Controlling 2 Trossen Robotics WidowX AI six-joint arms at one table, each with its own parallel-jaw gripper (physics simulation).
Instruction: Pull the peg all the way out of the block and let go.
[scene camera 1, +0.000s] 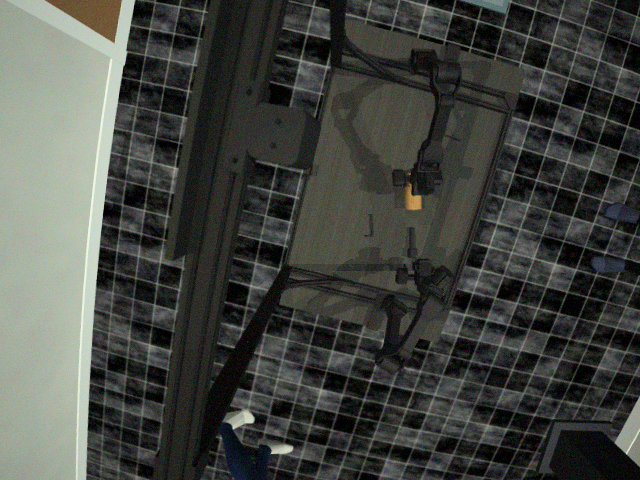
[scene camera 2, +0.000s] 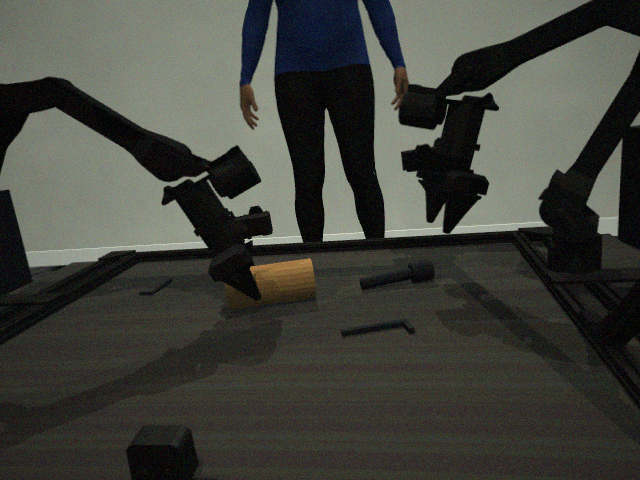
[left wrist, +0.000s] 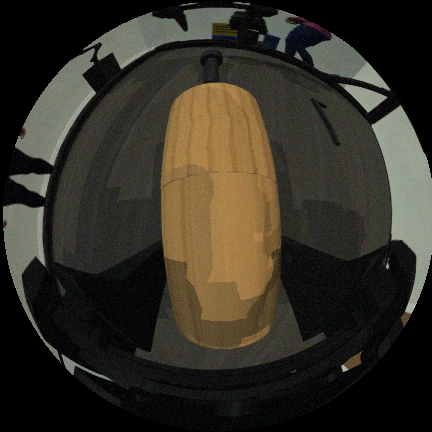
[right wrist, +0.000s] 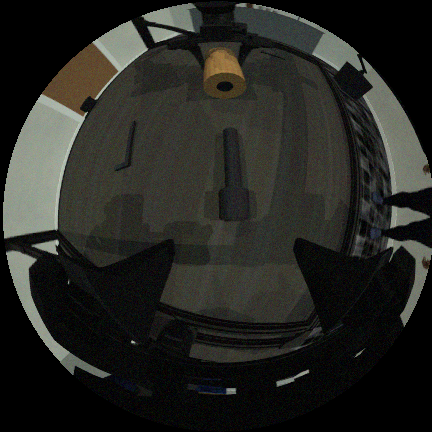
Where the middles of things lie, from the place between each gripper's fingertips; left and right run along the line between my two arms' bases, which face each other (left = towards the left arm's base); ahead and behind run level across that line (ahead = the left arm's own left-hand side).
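The wooden block (scene camera 2: 280, 282) is 10 mm above my left hand and 20 mm to the right of it. There's also a dark peg (scene camera 2: 419, 271), and that's 40 mm ahead of my left hand and 240 mm to the right of it.
As for my right hand, it's 7 cm above the dark peg and 7 cm to the right of it. The wooden block, counting from that right hand, is 29 cm to the left, 6 cm below and 3 cm behind.
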